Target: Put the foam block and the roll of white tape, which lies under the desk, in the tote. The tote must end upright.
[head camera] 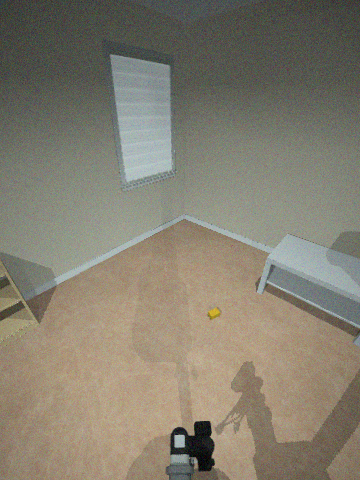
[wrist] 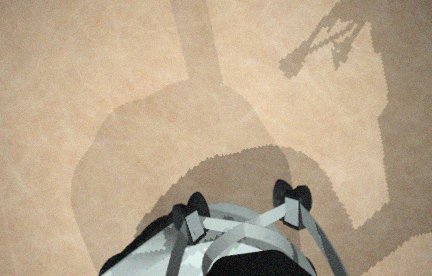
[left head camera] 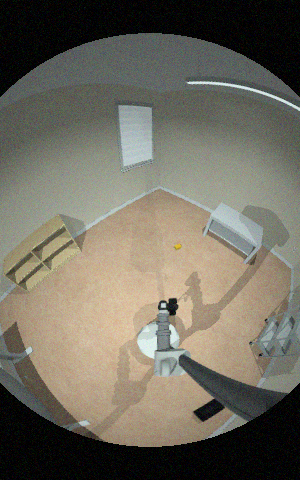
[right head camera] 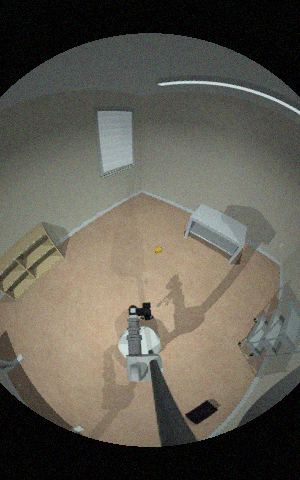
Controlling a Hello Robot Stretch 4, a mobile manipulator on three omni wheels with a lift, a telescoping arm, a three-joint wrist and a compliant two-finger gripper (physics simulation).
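Frame: origin at the robot's base, x ahead, y left, z up, level; centimetres.
Seen in the pictures: gripper, fingertip midpoint: (wrist: 240,201) (left head camera: 168,312).
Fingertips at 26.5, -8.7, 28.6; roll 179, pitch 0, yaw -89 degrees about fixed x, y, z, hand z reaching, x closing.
Observation:
Pixels of each thing's middle, then the offset from my fingertips to it, as dx, dy, dz. "*": a spot on its surface instead. Level surfaces: height alone.
- small yellow block at the middle of its body: (head camera: 213,313) (right head camera: 157,249) (left head camera: 177,246) +100.0, -22.9, -29.2
- black rectangular thing at a spot on its surface: (right head camera: 201,411) * -138.7, -51.9, -31.1
- white desk at its surface level: dz -29.2
A small yellow block (head camera: 214,313) (left head camera: 177,246) (right head camera: 158,249), which looks like the foam block, lies on the floor ahead, left of a low white bench. A black rectangular thing (left head camera: 208,410) (right head camera: 201,411), which may be the tote, is on the floor at the lower right in both side head views; its inside and whether it is upright cannot be made out. The white desk (left head camera: 29,351) shows partly at the lower left edge. The tape does not show. My gripper (wrist: 240,201) is open over the floor, with its fingertips apart and nothing between them, away from the block.
The white bench (head camera: 310,260) (left head camera: 235,222) (right head camera: 220,220) stands by the right wall. A wooden shelf unit (left head camera: 42,260) (right head camera: 34,270) stands at the left wall. A grey wheeled cart stands at the right in the side head views. A window is on the wall ahead.

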